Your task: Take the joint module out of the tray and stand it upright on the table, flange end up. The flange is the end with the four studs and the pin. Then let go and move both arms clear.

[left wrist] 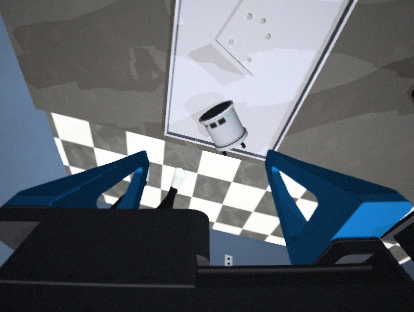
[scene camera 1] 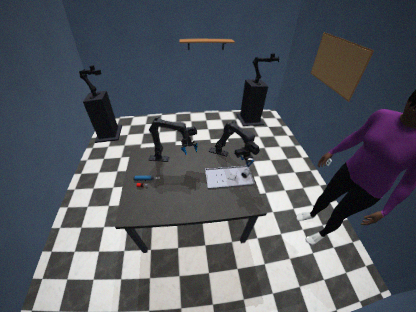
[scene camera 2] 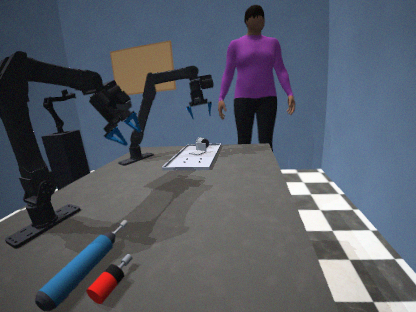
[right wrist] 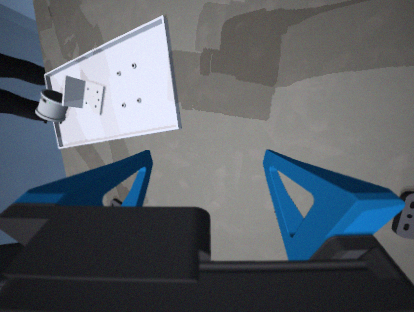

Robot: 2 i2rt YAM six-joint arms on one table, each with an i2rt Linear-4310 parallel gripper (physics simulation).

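Seen in the pictures: left gripper, between the fingertips: (left wrist: 207, 156) (scene camera 1: 245, 163) (scene camera 2: 201, 118); right gripper, between the fingertips: (scene camera 1: 191, 153) (scene camera 2: 133, 138) (right wrist: 207, 156); left arm's base, origin of its link: (scene camera 1: 218, 152) (scene camera 2: 136, 159); right arm's base, origin of its link: (scene camera 1: 158, 158) (scene camera 2: 46, 224).
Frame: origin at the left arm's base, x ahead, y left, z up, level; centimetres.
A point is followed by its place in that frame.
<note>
The joint module (left wrist: 224, 127) @(x 22.4, y 32.0, z 6.3 cm) is a white cylinder lying on its side near one end of the white tray (left wrist: 249, 71) @(x 24.6, y 24.4, z 1.6 cm), its studs pointing at the tray's rim. It also shows in scene camera 1 (scene camera 1: 245, 174) @(x 24.7, y 32.9, z 5.2 cm) and scene camera 2 (scene camera 2: 202, 143) @(x 29.0, y 24.6, z 5.8 cm). My left gripper (scene camera 1: 247, 160) @(x 25.2, y 30.4, z 19.1 cm) hovers open above that end of the tray (scene camera 1: 229, 177) @(x 30.3, y 19.8, z 1.8 cm); it shows in scene camera 2 (scene camera 2: 199, 108) @(x 26.8, y 27.6, z 26.9 cm) well above the module. My right gripper (scene camera 1: 189, 150) @(x 29.6, y -16.8, z 17.9 cm) is open over bare table, away from the tray, and shows at the left in scene camera 2 (scene camera 2: 122, 128).
A grey bracket plate (right wrist: 83, 93) @(x 27.9, y 24.4, z 1.8 cm) lies in the tray beside the module. A blue screwdriver (scene camera 1: 144, 177) @(x 59.8, y -50.3, z 3.8 cm) and a red one (scene camera 1: 140, 185) @(x 68.2, y -49.4, z 2.6 cm) lie at the table's left. A person in purple (scene camera 2: 254, 77) stands past the tray end of the table.
</note>
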